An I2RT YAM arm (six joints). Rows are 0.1 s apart.
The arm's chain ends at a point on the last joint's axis. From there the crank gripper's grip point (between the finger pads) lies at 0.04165 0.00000 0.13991 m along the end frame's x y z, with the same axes.
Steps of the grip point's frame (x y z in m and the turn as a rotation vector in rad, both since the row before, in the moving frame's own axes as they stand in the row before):
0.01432 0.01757 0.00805 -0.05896 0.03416 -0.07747
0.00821 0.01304 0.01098 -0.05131 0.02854 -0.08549
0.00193 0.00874 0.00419 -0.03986 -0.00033 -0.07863
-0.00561 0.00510 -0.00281 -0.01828 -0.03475 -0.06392
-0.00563 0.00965 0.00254 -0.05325 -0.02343 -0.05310
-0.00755 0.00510 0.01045 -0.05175 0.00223 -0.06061
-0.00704 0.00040 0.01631 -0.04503 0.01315 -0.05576
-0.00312 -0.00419 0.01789 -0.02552 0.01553 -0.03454
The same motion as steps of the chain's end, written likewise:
0.00938 0.01278 0.00970 -0.05896 0.03416 -0.07747
0.00409 0.00963 0.01232 -0.05131 0.02854 -0.08549
0.00189 0.00644 0.00422 -0.03986 -0.00033 -0.07863
-0.00072 0.00504 -0.00417 -0.01828 -0.03475 -0.06392
-0.00248 0.00430 0.00174 -0.05325 -0.02343 -0.05310
-0.00800 0.00040 0.01067 -0.05175 0.00223 -0.06061
-0.00899 -0.00351 0.01696 -0.04503 0.01315 -0.05576
-0.00532 -0.00628 0.01858 -0.02552 0.01553 -0.03454

